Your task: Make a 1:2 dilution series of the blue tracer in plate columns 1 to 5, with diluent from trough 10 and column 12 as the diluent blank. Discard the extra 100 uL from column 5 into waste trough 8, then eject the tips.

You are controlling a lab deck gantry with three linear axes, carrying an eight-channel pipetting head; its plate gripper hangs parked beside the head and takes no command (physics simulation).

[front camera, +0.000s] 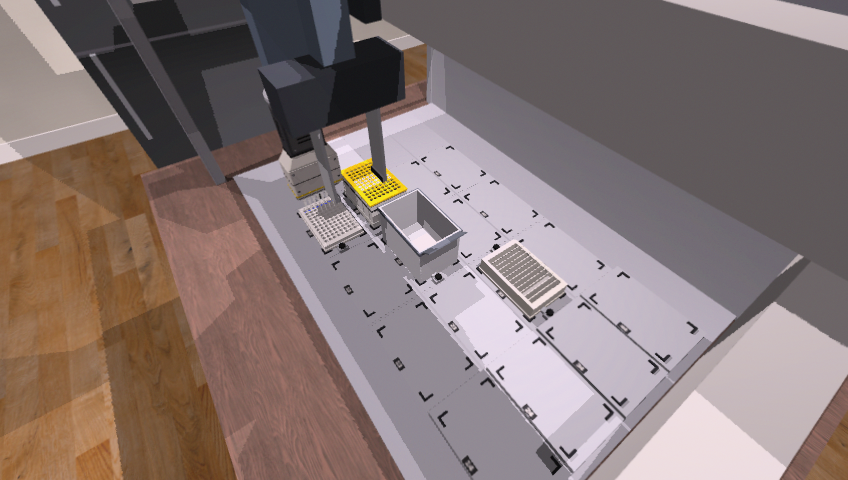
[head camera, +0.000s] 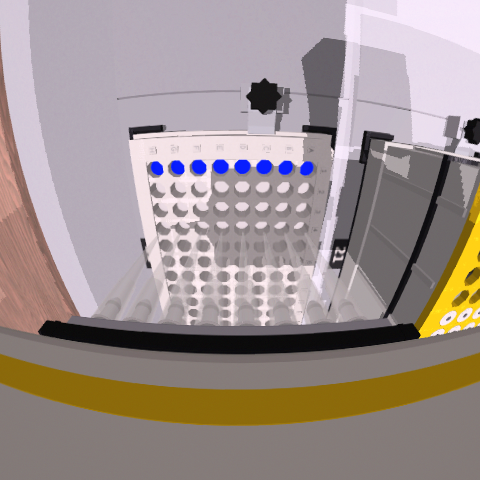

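The white well plate (front camera: 334,228) (head camera: 142,200) lies under the pipetting head (front camera: 309,172) (head camera: 230,344). Its column 1 wells (head camera: 242,167) are solid blue; the wells of columns 2 to 4 (head camera: 242,208) look pale, without visible blue. Eight translucent tips (head camera: 245,310) are on the head, their ends over the plate around columns 4 and 5; whether they touch is unclear. Liquid in them cannot be made out. The trough block (front camera: 523,276) stands to the right in the front view; its trough numbers are not legible. The parked plate gripper (front camera: 359,190) hangs beside the head, its fingers apart and empty.
A yellow tip rack (front camera: 374,181) (head camera: 452,280) stands beside the plate, partly behind a gripper finger in the front view. A deep, open grey bin (front camera: 439,261) stands between the rack and the trough block. Black corner brackets and knobs mark the deck positions.
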